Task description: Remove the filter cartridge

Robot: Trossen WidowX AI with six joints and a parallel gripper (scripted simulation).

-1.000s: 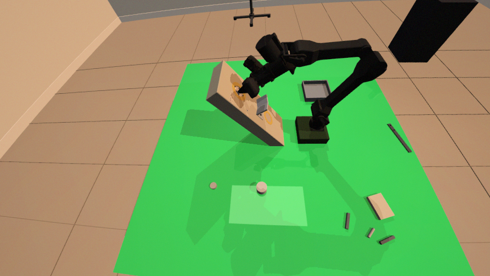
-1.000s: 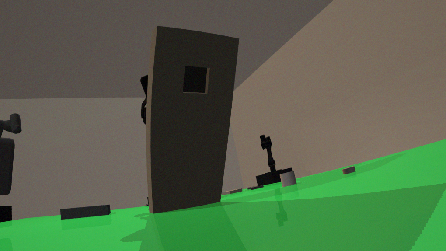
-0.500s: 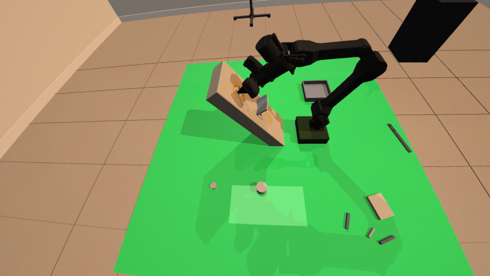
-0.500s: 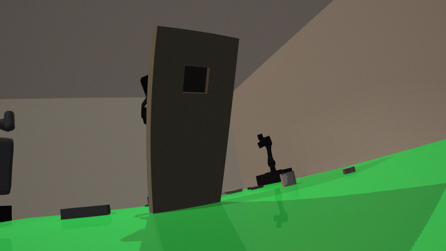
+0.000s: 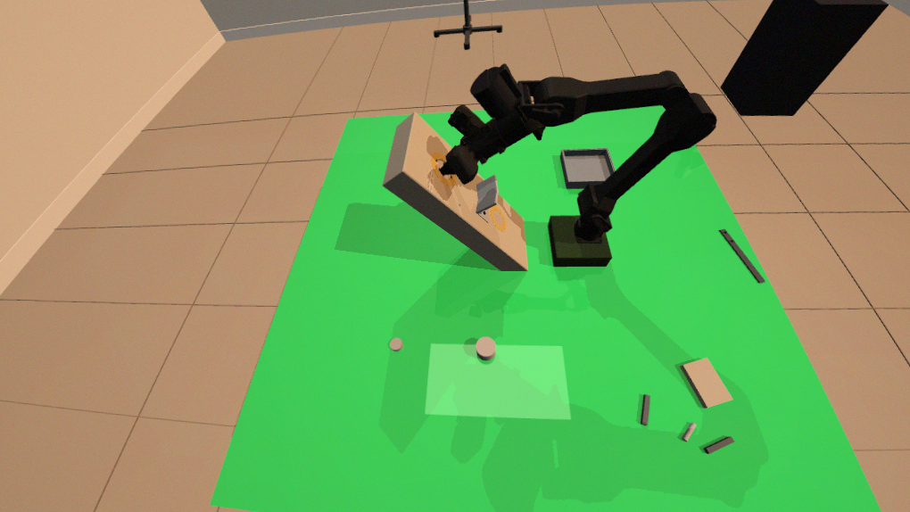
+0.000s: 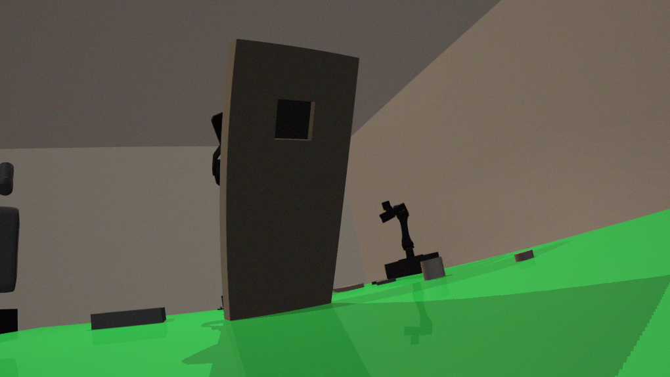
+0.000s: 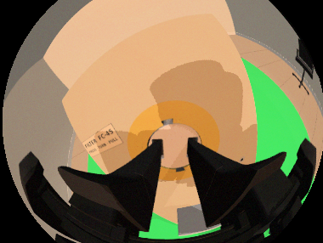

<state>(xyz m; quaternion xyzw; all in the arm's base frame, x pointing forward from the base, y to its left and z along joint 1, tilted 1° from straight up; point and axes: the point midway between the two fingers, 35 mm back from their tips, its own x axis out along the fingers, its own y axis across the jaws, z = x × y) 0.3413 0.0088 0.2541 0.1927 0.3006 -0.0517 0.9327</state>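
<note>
The round filter cartridge is 10 mm ahead of my gripper tip and 10 mm below it. The rest, counted from my gripper tip: grey tray 420 mm behind, 290 mm to the right, 270 mm below; then grey flap 90 mm behind, 100 mm below.
</note>
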